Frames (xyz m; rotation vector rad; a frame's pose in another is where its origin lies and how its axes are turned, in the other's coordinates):
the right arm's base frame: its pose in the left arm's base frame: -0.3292 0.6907 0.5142 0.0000 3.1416 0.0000
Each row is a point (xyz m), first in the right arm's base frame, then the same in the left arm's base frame.
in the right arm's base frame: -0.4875 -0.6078 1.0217
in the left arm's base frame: 0.1583 0.0829 -0.5075
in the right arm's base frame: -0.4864 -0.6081 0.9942
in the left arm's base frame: 0.1572 0.0826 -0.4800
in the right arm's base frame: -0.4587 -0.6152 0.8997
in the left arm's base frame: 0.1295 0.0755 -0.3855
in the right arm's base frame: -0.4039 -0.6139 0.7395
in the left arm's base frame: 0.0747 0.0768 -0.2253
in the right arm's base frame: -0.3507 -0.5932 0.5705
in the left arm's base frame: 0.0215 0.0975 -0.0563
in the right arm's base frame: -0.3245 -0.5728 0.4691
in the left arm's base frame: -0.0047 0.1179 0.0451
